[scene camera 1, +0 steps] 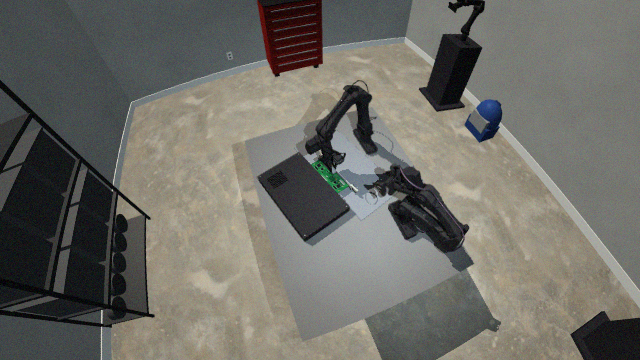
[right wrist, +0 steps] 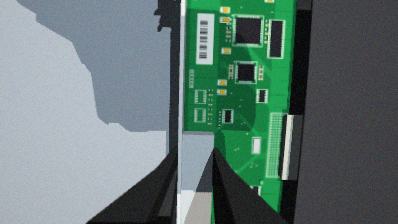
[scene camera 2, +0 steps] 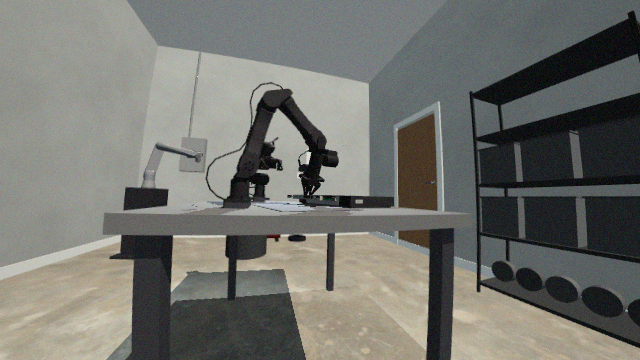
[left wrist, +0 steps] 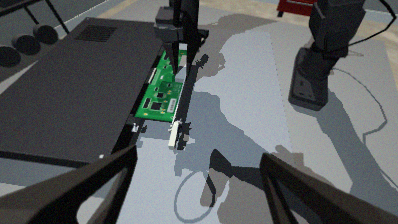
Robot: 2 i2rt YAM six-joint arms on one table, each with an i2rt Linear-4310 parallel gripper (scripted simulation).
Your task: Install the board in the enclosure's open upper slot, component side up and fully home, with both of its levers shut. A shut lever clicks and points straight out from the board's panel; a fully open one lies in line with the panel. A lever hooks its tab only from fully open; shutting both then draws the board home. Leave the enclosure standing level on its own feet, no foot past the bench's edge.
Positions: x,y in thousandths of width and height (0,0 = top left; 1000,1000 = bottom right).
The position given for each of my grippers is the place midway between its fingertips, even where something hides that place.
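Observation:
Visible to me are my left gripper (left wrist: 501,694) and my right gripper (right wrist: 491,685). A green board (right wrist: 592,359) is present, seen also in the left wrist view (left wrist: 406,453). A black enclosure (scene camera 1: 485,568) appears in the right wrist view (right wrist: 856,743), in the left wrist view (left wrist: 180,475) and in scene camera 2 (scene camera 2: 548,560) as well. Also present: a pale mat (scene camera 1: 559,468), visible in the left wrist view (left wrist: 584,493) and in the right wrist view (right wrist: 242,431) too.

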